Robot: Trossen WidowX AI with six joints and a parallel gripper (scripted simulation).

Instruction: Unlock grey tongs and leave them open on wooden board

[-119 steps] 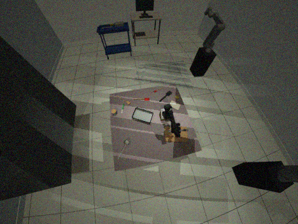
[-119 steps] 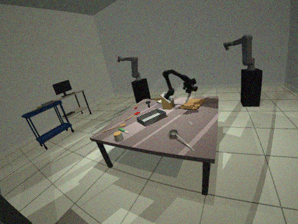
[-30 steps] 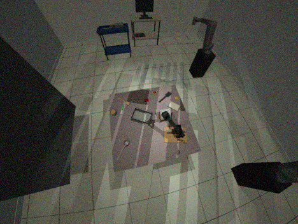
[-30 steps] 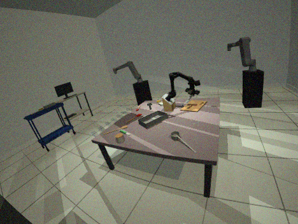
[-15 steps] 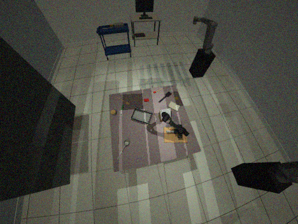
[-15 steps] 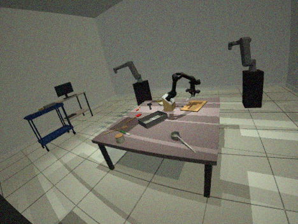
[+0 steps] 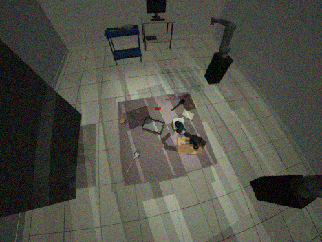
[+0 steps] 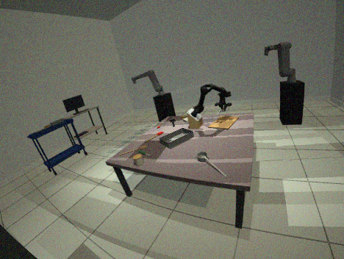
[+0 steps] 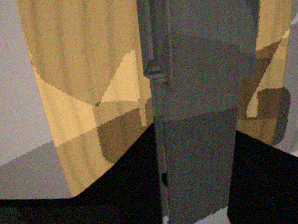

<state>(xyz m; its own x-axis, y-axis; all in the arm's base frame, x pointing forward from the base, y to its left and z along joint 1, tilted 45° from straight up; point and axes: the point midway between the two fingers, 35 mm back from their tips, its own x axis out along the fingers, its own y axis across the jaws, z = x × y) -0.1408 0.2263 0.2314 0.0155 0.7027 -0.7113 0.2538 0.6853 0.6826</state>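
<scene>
My gripper tip is now 120 mm above the wooden board and 20 mm short of it. Round my gripper tip: red item (730 mm to the right, 390 mm ahead, 120 mm below); then grey roasting tin (460 mm ahead, 420 mm to the right, 100 mm below).
</scene>
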